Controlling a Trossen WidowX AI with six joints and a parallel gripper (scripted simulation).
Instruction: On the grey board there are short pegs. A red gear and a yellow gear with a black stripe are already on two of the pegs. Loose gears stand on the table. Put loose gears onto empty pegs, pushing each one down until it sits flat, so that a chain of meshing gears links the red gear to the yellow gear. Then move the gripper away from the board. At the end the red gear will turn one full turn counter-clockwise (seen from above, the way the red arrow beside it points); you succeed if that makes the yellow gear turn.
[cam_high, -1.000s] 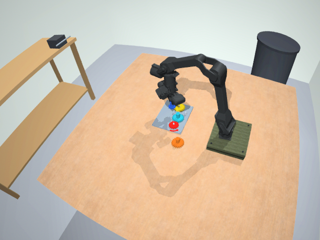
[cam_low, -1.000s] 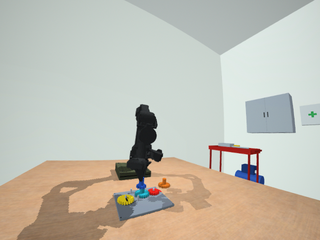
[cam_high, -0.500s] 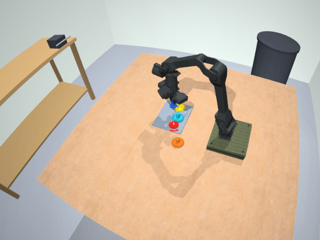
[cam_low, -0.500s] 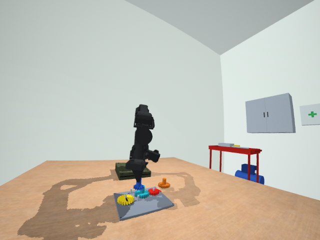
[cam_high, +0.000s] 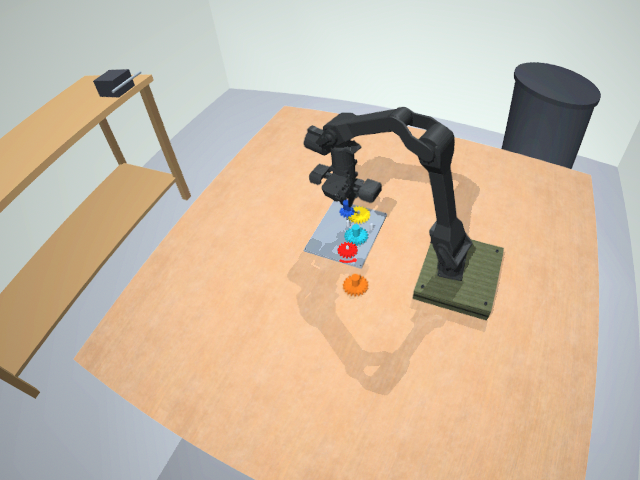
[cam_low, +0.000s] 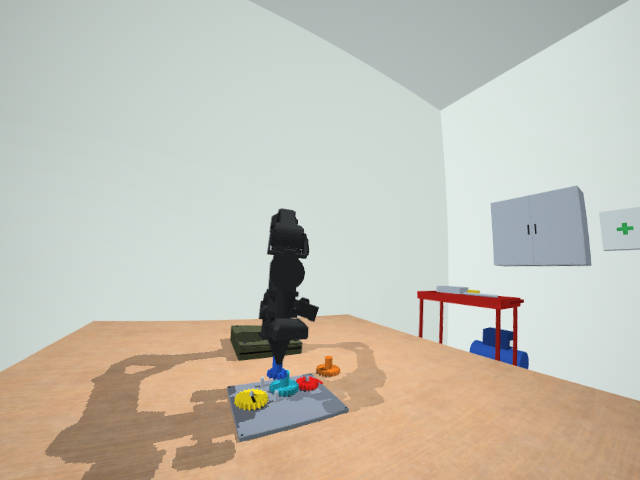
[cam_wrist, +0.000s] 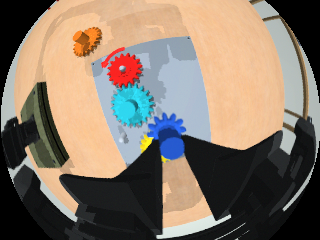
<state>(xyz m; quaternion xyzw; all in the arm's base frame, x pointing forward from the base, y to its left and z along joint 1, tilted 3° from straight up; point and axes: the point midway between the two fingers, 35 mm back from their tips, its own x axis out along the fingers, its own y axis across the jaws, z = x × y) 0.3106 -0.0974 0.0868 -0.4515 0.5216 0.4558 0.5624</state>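
My gripper tip is 10 mm above the blue gear. Also, from my gripper tip: cyan gear (60 mm below, 40 mm behind, 30 mm to the left); yellow gear (70 mm below, 50 mm to the right, 20 mm behind); red gear (90 mm to the left, 70 mm below, 30 mm behind).
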